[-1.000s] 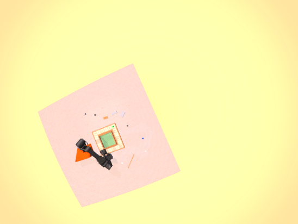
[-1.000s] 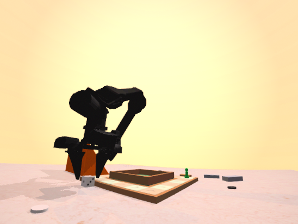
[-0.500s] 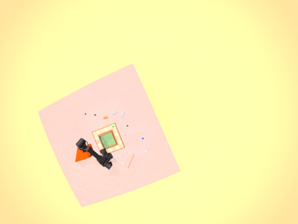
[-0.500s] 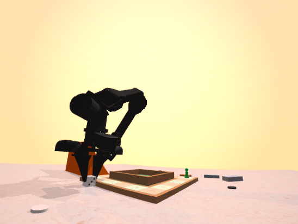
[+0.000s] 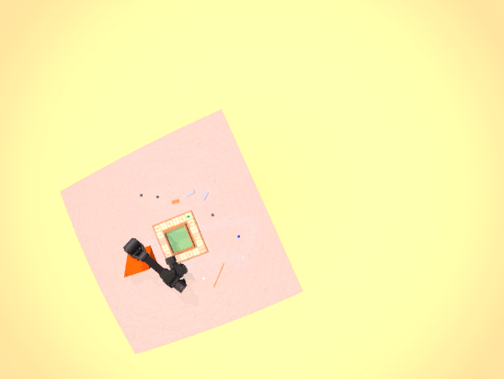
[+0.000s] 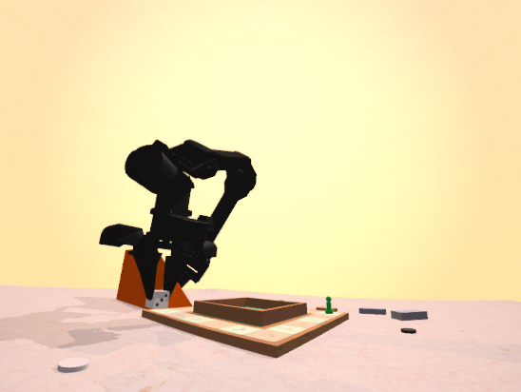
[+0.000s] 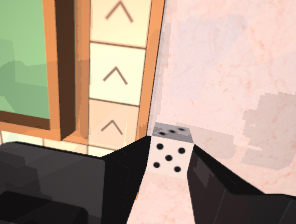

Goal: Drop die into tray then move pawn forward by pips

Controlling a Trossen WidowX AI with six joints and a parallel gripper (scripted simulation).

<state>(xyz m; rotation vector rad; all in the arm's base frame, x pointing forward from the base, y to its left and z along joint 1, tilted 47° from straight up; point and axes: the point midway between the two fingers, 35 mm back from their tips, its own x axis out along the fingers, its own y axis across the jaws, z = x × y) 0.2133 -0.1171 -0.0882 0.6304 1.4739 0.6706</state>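
My gripper tip is now 160 mm short of the green pawn, 280 mm to the right of it and 10 mm above it. From my gripper tip the other things lie so: green tray floor: 60 mm ahead, 160 mm to the left, 30 mm below; then orange stick: 210 mm ahead, 140 mm to the right, 40 mm below; then white die: right at my gripper tip.
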